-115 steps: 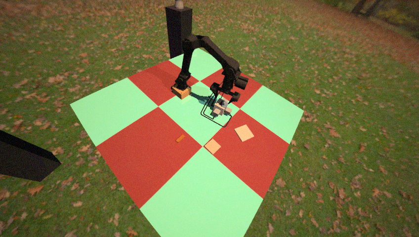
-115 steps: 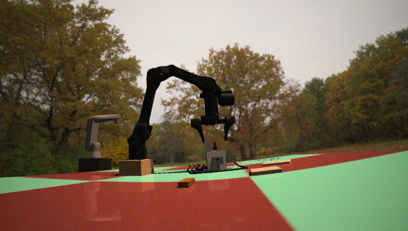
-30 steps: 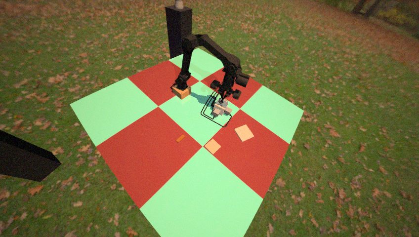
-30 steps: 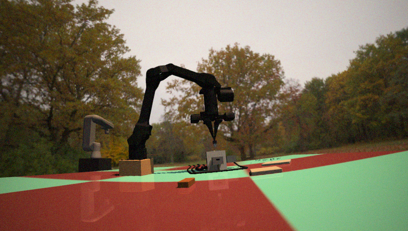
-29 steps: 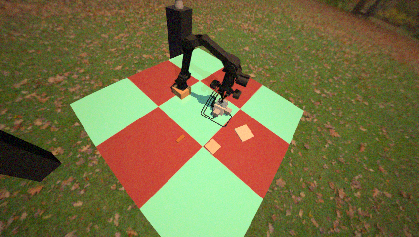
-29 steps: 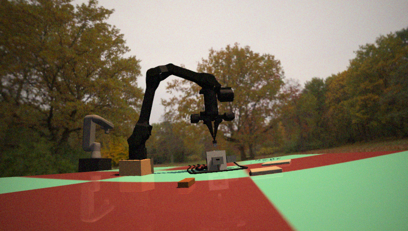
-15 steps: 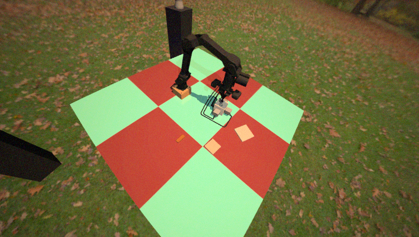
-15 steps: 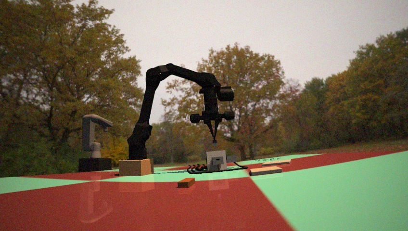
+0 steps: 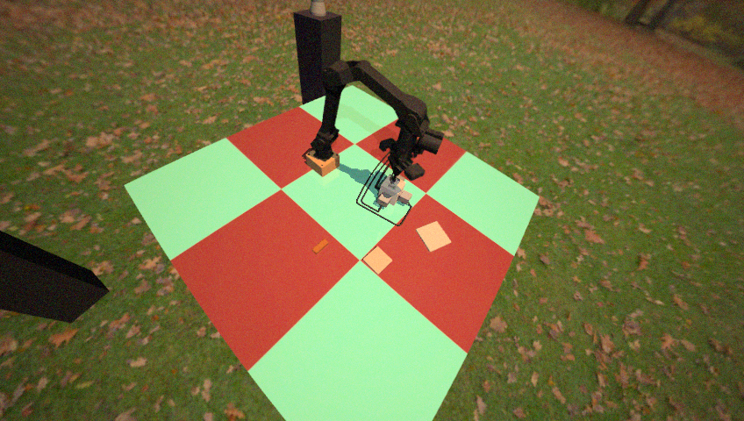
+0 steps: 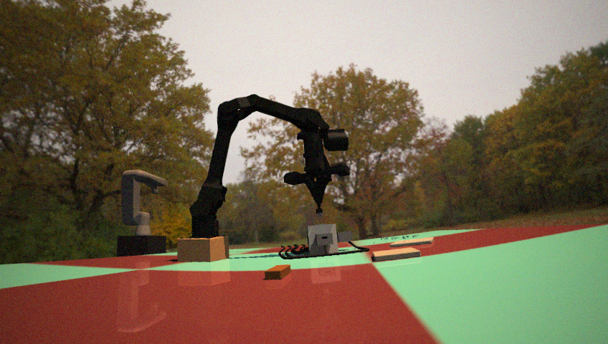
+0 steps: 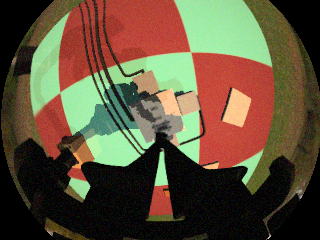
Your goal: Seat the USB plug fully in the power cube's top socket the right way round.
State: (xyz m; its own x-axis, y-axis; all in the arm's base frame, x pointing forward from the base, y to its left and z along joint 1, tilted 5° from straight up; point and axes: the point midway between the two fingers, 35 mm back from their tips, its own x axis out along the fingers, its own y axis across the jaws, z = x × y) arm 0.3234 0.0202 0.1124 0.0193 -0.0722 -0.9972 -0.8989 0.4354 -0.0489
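The dark USB plug lies 2 cm below my gripper tip. From my gripper tip the other things lie so: orange block: 9 cm behind, 34 cm to the right, 13 cm below.
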